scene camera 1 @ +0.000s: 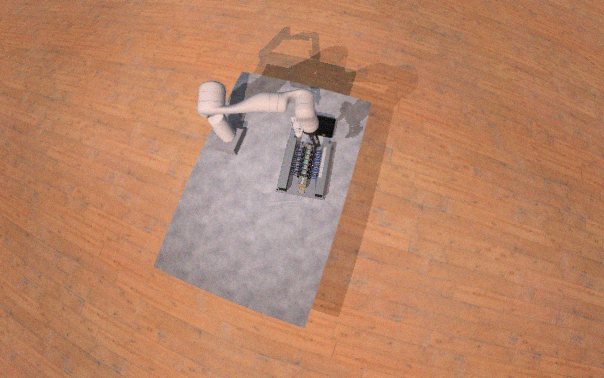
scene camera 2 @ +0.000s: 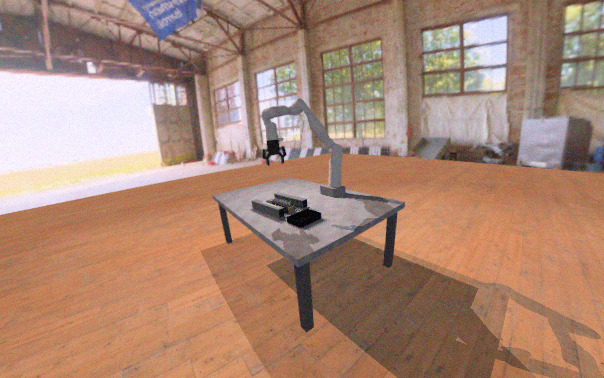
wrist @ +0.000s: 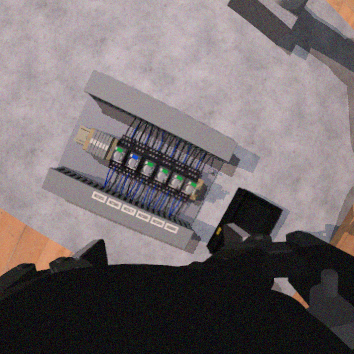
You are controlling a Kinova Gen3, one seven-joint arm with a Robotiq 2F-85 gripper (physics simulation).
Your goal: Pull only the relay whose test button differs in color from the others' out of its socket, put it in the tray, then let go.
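Frame: origin at the arm's base, x ahead, y left, z up, level; centimetres.
Seen in the pictures: gripper, between the fingertips: [scene camera 1: 312, 136] [scene camera 2: 275, 164] [wrist: 164, 245]; arm's base, origin of its link: [scene camera 1: 228, 135] [scene camera 2: 334, 186].
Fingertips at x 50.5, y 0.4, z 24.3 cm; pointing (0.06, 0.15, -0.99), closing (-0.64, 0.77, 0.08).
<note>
Pixels of each thing's middle, then the offset from my fingertips to it.
- relay with a blue test button, middle of its body: [wrist: 133, 160] dx -2.0, dy -6.3, dz -25.6 cm
- black tray, middle of its body: [wrist: 243, 228] [scene camera 2: 304, 217] [scene camera 1: 320, 126] dx -1.9, dy +22.9, dz -28.6 cm
The relay with a blue test button [wrist: 133, 160] stands in its socket in the row, second from the grey terminal blocks. The other relays, such as the end one [wrist: 118, 154] and the one on its other side [wrist: 148, 166], have green buttons and stand in the same row. The black tray [scene camera 2: 306, 220] [wrist: 262, 199] lies beyond the row's other end; the gripper partly covers it in the wrist view. My gripper [scene camera 1: 314, 140] [scene camera 2: 275, 162] [wrist: 164, 245] is open and empty, high above the table near the panel and tray. Button colors are too small to tell in scene camera 2.
Two tall grey wire ducts [wrist: 160, 115] [wrist: 120, 217] flank the relay row, with blue and black wires between. White labels [wrist: 135, 213] line one duct. Terminal blocks [wrist: 100, 145] sit at one row end. The arm's base [scene camera 1: 237, 143] [scene camera 2: 332, 191] stands at the table's edge.
</note>
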